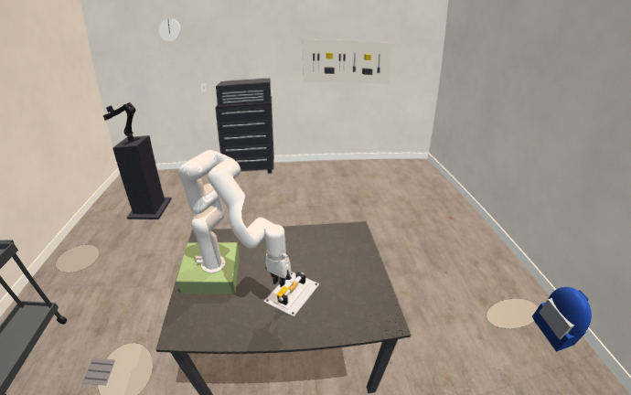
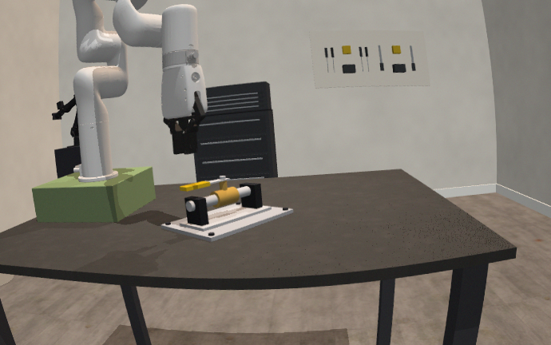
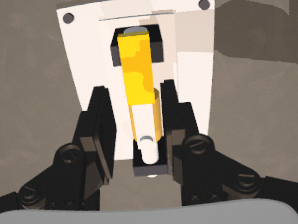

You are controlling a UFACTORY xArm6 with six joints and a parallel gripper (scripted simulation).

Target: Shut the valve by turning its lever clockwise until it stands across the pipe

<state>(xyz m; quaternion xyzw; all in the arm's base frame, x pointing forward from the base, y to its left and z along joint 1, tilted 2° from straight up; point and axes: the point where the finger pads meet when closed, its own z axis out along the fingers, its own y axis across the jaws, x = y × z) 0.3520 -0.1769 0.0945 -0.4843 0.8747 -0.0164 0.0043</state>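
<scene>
Now: hand 90 mm above the valve lever, 40 mm to the right of it and 30 mm short of it.
</scene>
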